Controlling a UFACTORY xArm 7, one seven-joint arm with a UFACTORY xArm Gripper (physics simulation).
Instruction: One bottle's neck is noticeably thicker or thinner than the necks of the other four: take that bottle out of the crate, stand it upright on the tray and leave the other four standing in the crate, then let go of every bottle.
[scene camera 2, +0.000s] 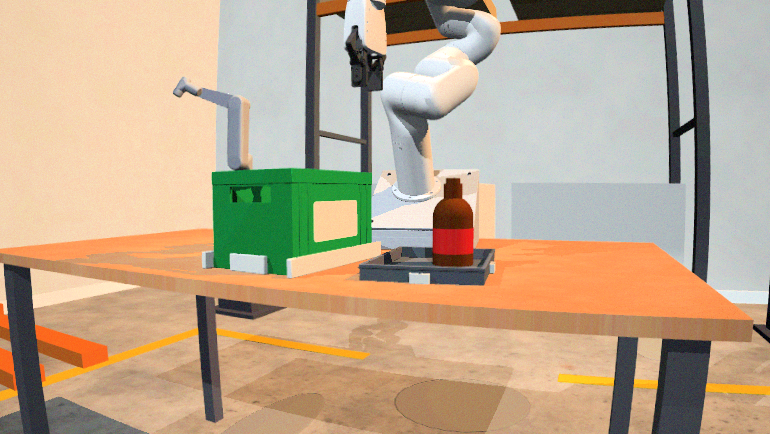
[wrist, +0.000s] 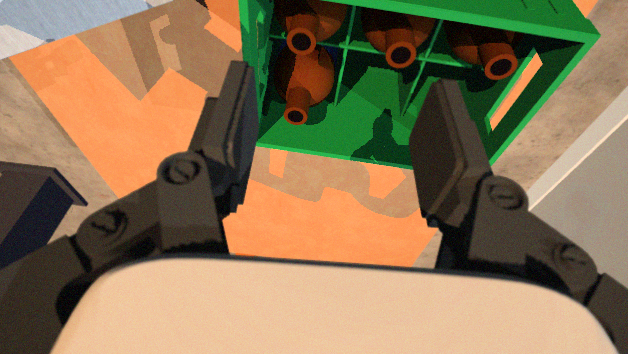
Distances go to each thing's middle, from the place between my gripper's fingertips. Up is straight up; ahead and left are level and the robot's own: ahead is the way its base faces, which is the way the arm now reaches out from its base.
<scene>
Right now my hand is 5 cm short of the pale strip (scene camera 2: 300, 266), 3 cm to the left of it and 32 cm above it.
</scene>
